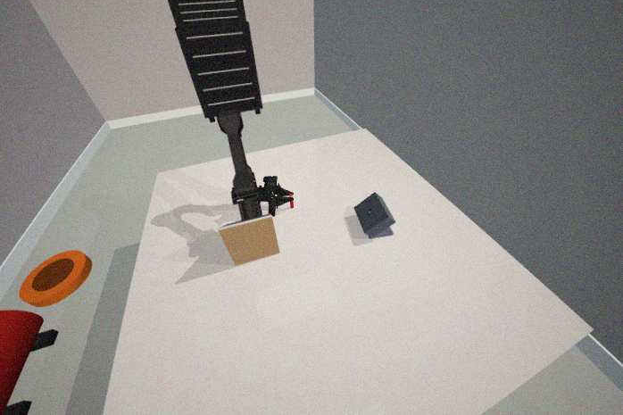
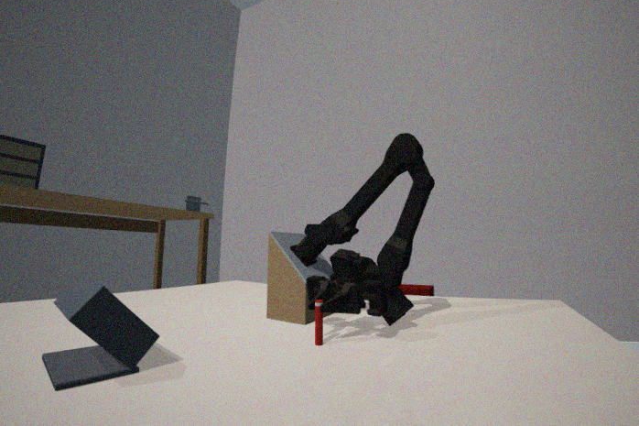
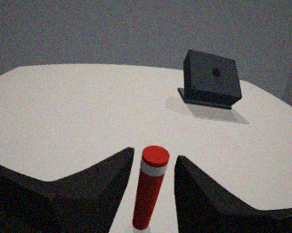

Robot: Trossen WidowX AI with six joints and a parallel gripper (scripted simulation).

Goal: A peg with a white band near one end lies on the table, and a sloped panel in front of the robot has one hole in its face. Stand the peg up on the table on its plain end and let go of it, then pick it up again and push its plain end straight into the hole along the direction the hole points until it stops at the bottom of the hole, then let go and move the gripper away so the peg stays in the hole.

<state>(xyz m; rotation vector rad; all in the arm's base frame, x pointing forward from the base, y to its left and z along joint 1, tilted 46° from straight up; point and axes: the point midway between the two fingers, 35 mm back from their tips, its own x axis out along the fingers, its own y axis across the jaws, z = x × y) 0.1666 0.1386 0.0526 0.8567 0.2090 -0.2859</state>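
Now: gripper tip 1 cm past the red peg and 1 cm above it. From my gripper tip the other things lie so: dark sloped panel (25 cm ahead, 22 cm to the right).
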